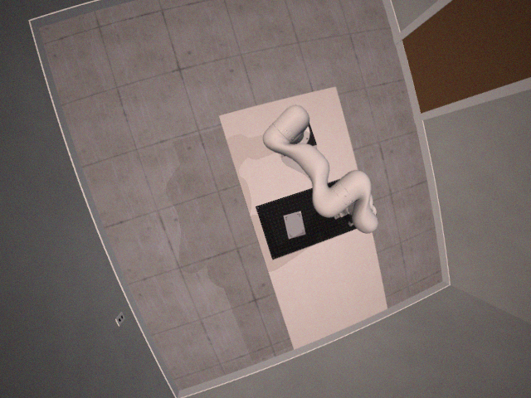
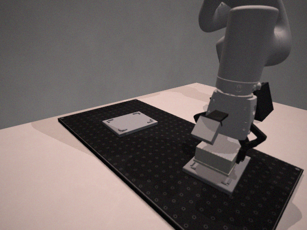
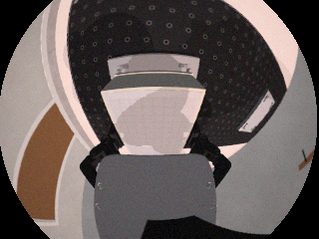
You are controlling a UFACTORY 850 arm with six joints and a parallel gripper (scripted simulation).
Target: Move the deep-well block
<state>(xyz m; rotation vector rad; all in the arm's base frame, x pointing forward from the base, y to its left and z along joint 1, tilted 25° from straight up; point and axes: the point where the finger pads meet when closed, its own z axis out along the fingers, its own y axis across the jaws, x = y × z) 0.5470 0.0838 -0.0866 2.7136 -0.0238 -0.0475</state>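
Right now the nest N1 is 40 mm below my hand. Round my hand: nest N2: 20 mm behind, 330 mm to the right, 40 mm below; then deep-well block: right at my hand.
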